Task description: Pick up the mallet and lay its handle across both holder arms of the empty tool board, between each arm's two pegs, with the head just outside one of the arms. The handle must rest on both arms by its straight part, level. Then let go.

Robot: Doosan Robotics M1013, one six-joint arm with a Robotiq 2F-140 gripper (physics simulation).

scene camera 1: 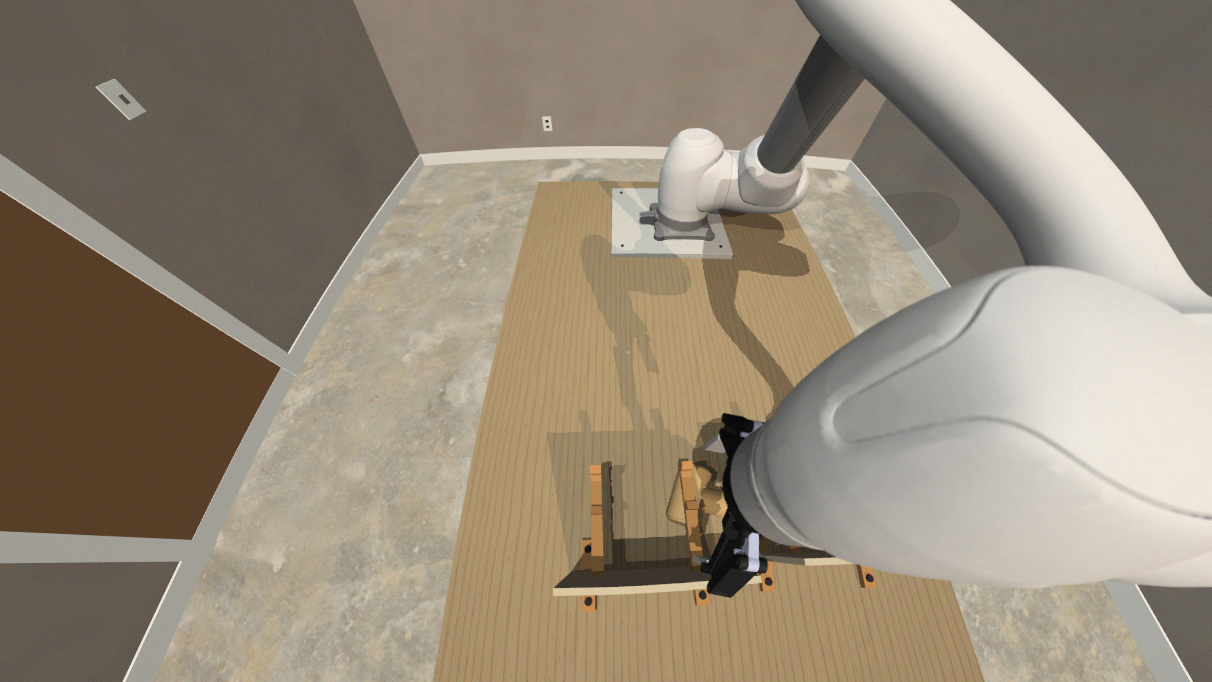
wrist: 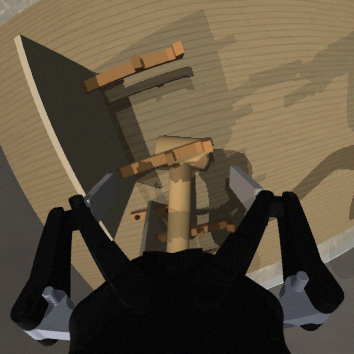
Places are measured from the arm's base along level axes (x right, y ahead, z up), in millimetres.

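Pixels of known places: gripper, fingertip midpoint: (scene camera 1: 709, 501) (wrist: 171, 179); arm's base, origin of the base link: (scene camera 1: 680, 222).
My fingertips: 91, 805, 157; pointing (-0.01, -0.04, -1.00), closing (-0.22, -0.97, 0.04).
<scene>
For each thing: its top centre in the pictures, then the offset to it from my fingertips, as dx, dy, dz. "*": a spot on its surface instead.
- mallet's pale wooden head, middle of its top: (wrist: 182, 156) (scene camera 1: 693, 493) -6, -23, -110
- mallet's handle, surface spot: (wrist: 179, 207) * -85, +8, -71
The mallet's pale wooden head (scene camera 1: 677, 508) (wrist: 169, 143) is partly covered by the near holder arm (scene camera 1: 687, 487) (wrist: 145, 165) of the larger tool board (scene camera 1: 644, 588) (wrist: 75, 125). That board's other arm (scene camera 1: 596, 538) (wrist: 115, 74) holds nothing. The mallet's handle (wrist: 179, 207) runs from the head toward the gripper's body, where its far end is hidden. My gripper (scene camera 1: 707, 502) (wrist: 171, 179) is wide open and empty, with one finger on each side of the handle in the wrist view. Its height above the handle is hard to tell.
A second board (scene camera 1: 817, 560) (wrist: 148, 227) stands to the right in the scene view, largely hidden by the arm. Its orange holder arm (wrist: 212, 228) shows beside the handle. The near holder arm of the larger board is close to the fingers. The robot's base plate (scene camera 1: 631, 241) is at the back.
</scene>
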